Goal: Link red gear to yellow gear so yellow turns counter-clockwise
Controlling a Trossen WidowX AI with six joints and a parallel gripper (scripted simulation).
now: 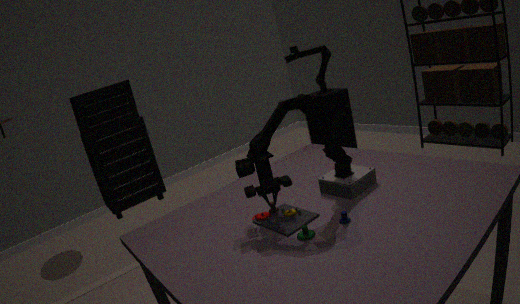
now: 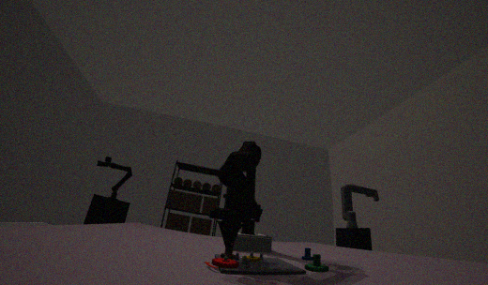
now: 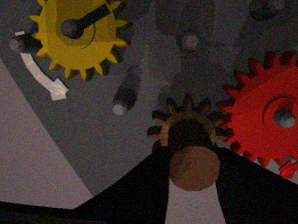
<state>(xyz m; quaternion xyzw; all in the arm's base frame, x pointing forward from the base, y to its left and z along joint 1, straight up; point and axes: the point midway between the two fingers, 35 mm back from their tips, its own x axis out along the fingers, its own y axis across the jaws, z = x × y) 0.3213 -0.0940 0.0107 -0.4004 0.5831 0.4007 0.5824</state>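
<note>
Right now my gripper tip is 5 cm short of the red gear, 3 cm above it and 1 cm to the left of it. From my gripper tip the other things lie so: green gear: 25 cm to the left, 3 cm below, 3 cm ahead; blue gear: 29 cm to the left, 12 cm behind, 3 cm below; yellow gear: 7 cm to the left, 3 cm below, 3 cm behind.
</note>
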